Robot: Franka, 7 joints.
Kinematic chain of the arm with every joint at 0, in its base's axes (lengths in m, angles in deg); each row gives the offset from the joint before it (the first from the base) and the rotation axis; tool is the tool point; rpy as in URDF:
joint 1: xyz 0 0 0.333 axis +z
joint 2: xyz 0 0 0 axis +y
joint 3: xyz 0 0 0.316 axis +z
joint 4: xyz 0.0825 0 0 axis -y
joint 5: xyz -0.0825 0 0.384 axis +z
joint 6: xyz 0 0 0 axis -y
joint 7: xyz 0.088 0 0 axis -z
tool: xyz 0 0 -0.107 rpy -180 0 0
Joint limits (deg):
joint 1: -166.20..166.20
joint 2: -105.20..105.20
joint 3: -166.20..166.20
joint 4: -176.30..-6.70
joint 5: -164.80..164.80
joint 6: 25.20..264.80
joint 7: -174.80..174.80
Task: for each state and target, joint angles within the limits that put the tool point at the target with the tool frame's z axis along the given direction. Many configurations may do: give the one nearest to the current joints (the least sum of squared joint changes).
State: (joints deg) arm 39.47 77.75 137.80 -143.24 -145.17 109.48 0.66
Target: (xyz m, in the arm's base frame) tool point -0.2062 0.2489 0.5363 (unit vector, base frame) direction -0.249 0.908 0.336
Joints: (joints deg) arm 13.22 84.39 131.94 -165.62 -157.15 103.40 0.66
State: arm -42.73 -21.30 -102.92 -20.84 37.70 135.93 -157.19
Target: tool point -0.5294 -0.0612 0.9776 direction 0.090 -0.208 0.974
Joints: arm -34.12 -50.13 -56.42 -48.60 87.65 138.84 -157.19
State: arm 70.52 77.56 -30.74 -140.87 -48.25 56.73 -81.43
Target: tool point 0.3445 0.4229 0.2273 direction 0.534 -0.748 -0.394
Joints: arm 78.05 27.56 -20.05 -115.18 -50.68 99.66 -81.43
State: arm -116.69 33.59 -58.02 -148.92 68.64 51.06 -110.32
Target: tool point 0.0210 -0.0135 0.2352 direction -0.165 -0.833 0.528
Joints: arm -136.21 76.30 -27.59 -176.30 29.33 33.53 -110.32
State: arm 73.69 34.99 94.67 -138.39 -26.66 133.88 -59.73
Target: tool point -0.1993 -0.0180 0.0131 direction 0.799 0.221 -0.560
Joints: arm 116.87 58.99 42.21 -152.17 -63.95 105.14 -59.73
